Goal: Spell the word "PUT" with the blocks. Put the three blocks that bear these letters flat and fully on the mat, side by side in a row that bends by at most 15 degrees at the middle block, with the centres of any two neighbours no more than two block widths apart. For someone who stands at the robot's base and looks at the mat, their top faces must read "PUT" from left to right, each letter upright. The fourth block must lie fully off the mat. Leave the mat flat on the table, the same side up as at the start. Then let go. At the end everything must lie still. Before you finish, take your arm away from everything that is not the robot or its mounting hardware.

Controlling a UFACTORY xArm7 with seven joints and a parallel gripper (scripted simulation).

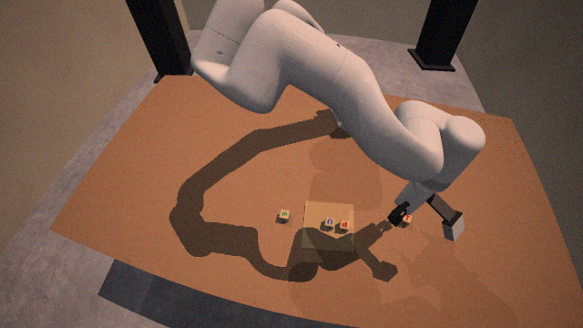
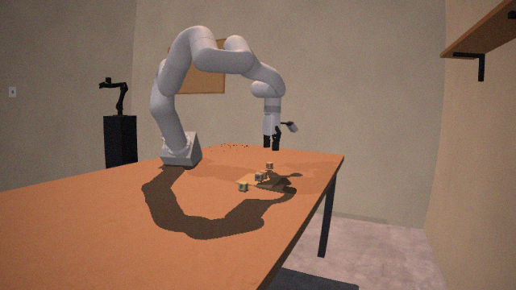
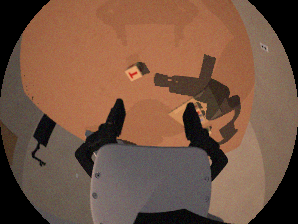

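My hand is 1 cm past the T block, 4 cm to the right of it and 9 cm above it. The rest, counted from my hand: tan mat (2 cm behind, 18 cm to the right, 10 cm below); P block (1 cm behind, 14 cm to the right, 9 cm below).
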